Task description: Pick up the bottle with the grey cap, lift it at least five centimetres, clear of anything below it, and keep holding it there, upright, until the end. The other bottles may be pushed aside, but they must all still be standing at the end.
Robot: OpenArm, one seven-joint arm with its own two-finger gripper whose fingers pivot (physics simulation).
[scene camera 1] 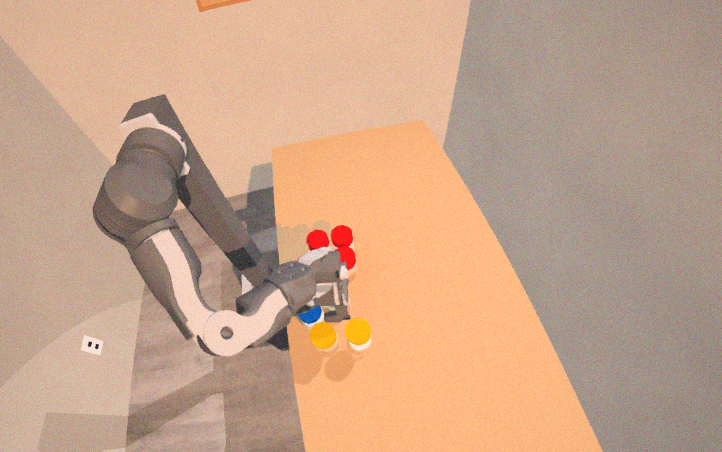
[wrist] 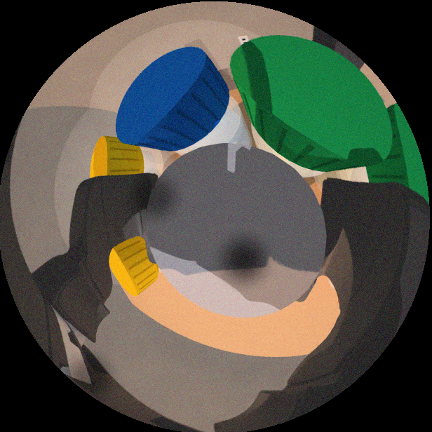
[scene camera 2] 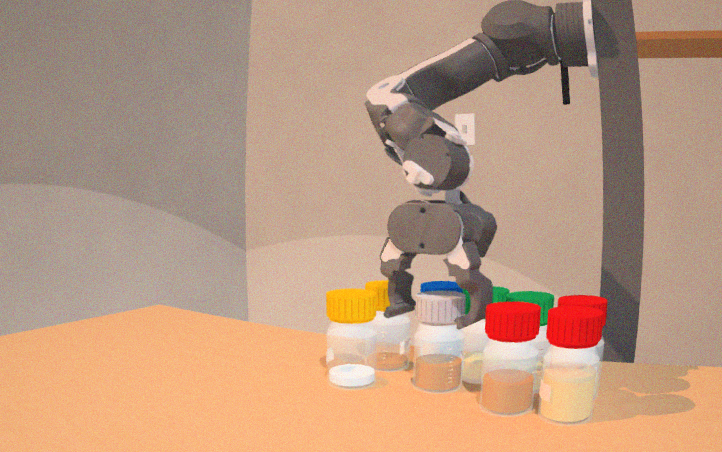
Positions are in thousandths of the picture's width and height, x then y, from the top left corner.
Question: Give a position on a green-capped bottle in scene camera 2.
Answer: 660, 751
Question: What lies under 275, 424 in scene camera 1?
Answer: An arm post.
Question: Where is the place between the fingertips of my gripper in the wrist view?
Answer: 522, 531
